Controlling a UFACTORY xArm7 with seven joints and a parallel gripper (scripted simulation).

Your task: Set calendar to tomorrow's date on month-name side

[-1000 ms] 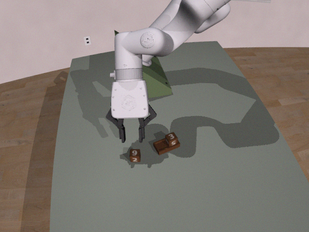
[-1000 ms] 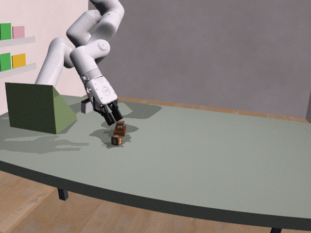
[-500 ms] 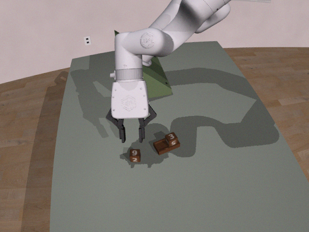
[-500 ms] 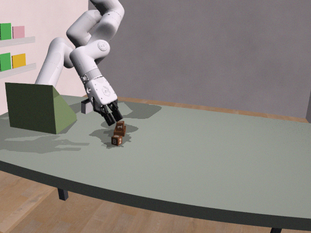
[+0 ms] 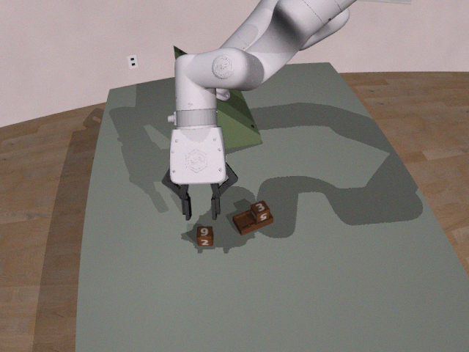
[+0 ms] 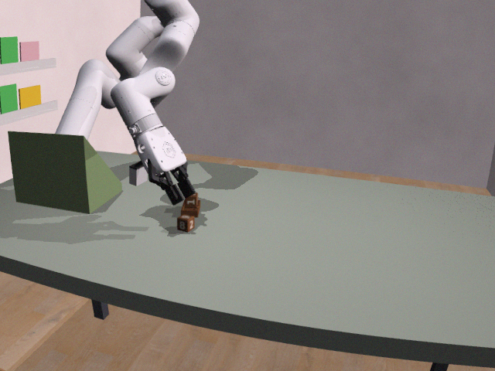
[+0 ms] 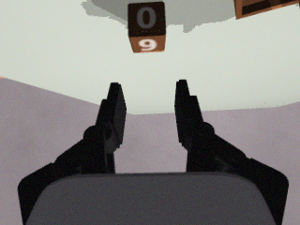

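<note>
The brown cube lies 7 cm below my hand and 1 cm ahead of it. The rest, counted from my hand: tray (10 cm to the left, 8 cm below, 2 cm behind).
</note>
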